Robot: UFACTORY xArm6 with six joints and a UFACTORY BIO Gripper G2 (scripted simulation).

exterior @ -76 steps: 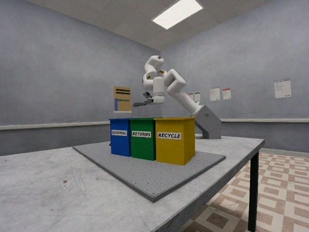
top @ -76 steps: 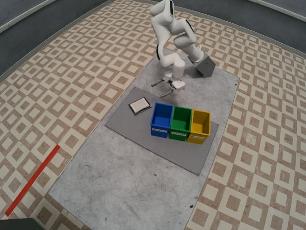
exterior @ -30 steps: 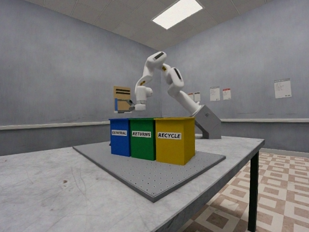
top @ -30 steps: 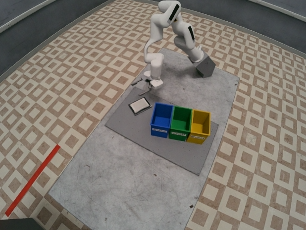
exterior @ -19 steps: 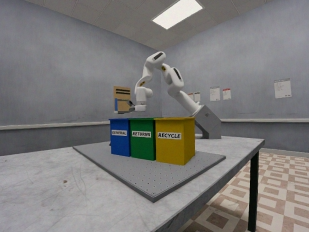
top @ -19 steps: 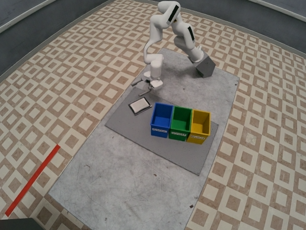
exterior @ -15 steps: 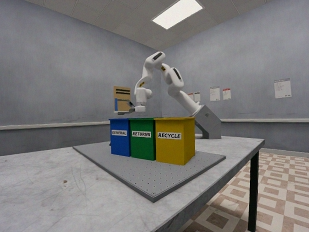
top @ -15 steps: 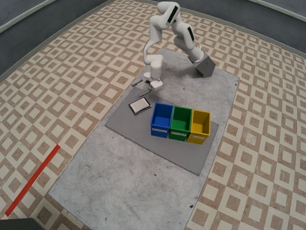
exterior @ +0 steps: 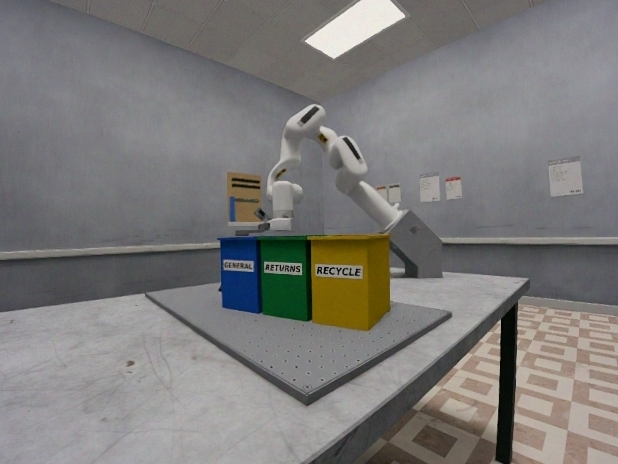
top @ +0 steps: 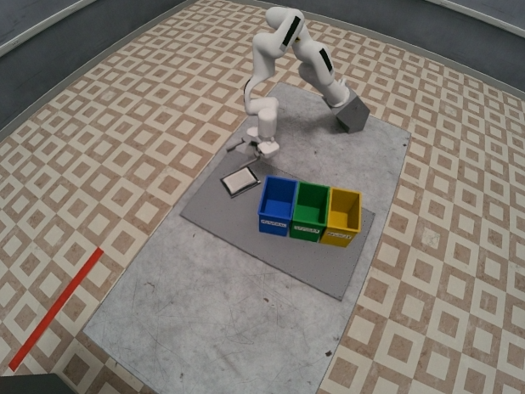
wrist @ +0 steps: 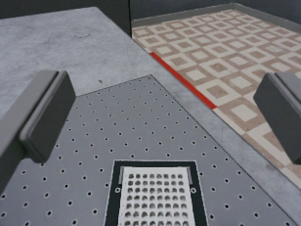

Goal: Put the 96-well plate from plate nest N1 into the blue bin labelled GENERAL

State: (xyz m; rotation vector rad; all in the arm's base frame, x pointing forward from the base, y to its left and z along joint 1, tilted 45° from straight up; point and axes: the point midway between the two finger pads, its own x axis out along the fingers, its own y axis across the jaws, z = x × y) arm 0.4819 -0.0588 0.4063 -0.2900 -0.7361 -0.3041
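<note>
The white 96-well plate is 17 cm below my hand. Also, from my hand: blue general bin: 8 cm ahead, 24 cm to the left, 10 cm below; then green returns bin: 4 cm ahead, 37 cm to the left, 10 cm below; then black plate nest N1: 18 cm below.
</note>
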